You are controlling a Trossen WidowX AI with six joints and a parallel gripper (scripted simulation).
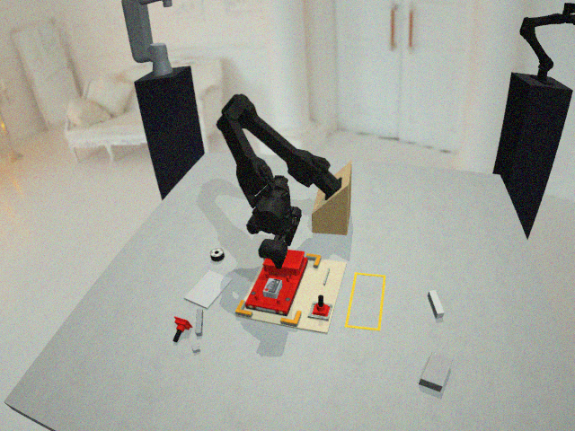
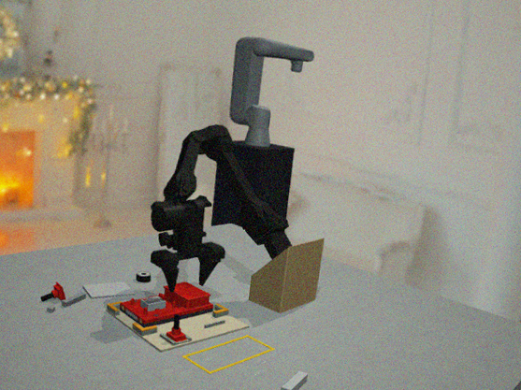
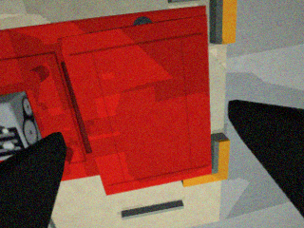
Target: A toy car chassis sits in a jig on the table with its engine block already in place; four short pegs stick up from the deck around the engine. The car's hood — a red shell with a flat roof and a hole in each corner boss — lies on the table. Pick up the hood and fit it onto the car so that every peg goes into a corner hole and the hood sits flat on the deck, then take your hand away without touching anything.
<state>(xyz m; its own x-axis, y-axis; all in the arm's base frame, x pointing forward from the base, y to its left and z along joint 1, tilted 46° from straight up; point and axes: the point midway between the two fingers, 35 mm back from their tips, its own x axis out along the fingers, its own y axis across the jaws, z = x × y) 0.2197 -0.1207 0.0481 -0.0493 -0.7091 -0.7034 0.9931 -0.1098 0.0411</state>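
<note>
My gripper tip is now 10 mm above the hood. Round my gripper tip: grey engine block: 100 mm ahead, 30 mm below, 10 mm to the right; cream baseplate: 70 mm ahead, 40 mm below, 20 mm to the left.
</note>
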